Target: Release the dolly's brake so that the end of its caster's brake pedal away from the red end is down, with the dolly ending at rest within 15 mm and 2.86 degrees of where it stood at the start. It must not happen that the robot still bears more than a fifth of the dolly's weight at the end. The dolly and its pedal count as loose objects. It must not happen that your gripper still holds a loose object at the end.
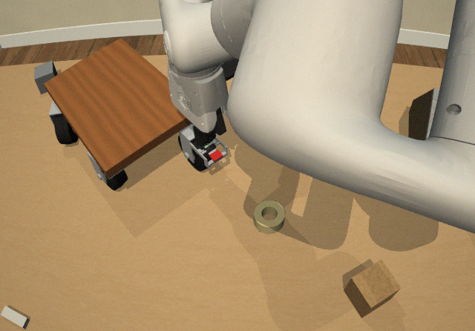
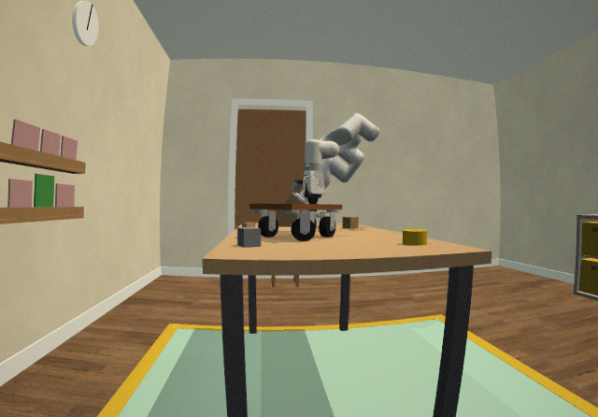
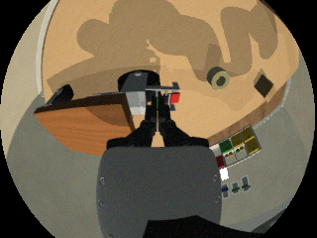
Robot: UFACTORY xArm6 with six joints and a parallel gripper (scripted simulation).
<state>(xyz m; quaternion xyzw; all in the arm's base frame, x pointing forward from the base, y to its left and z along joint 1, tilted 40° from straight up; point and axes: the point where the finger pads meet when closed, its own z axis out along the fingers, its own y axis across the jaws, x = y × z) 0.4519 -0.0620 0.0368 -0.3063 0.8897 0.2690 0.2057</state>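
Right now the caster brake pedal is 10 mm behind my hand, 10 mm to the left of it and 30 mm below it. Round my hand: brown block (180 mm behind, 280 mm to the right, 100 mm below); brown cube (270 mm behind, 250 mm to the left, 90 mm below); red toy brick (190 mm behind, 180 mm to the right, 100 mm below).
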